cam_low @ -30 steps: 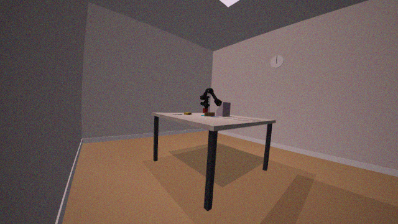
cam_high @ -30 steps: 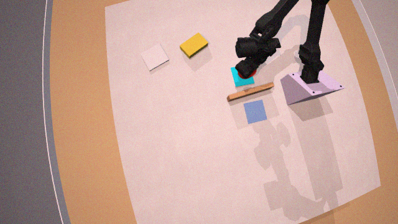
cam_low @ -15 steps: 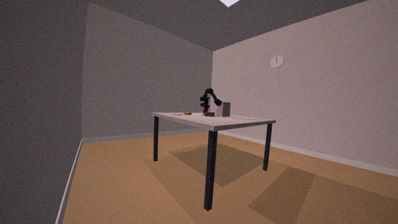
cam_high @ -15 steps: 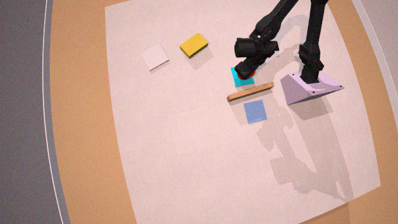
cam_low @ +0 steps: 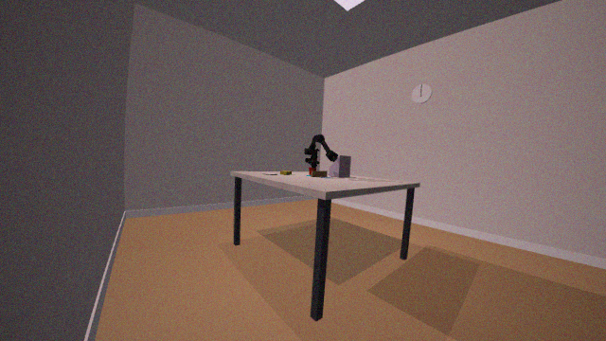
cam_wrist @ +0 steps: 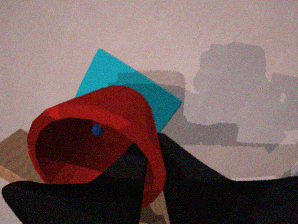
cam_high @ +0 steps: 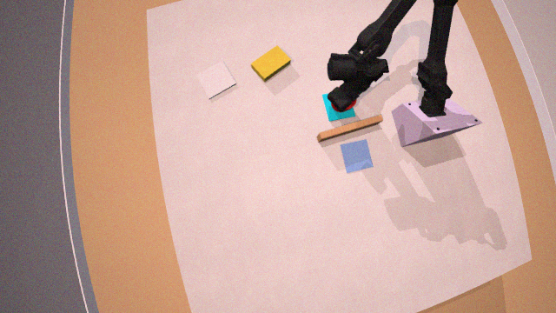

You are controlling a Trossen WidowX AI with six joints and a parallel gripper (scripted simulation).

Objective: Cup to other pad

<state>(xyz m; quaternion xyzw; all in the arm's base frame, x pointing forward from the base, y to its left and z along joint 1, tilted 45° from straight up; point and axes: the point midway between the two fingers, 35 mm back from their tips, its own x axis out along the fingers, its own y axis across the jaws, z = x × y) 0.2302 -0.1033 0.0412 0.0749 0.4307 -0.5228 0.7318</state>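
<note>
The cyan pad lies 2 cm ahead of my gripper tip, 2 cm to the left of it and 5 cm below it. The rest, counted from my gripper tip: red cup: 3 cm ahead, 2 cm to the left; then blue pad: 19 cm to the left, 5 cm below; then wooden bar: 1 cm ahead, 10 cm to the left, 3 cm below.
</note>
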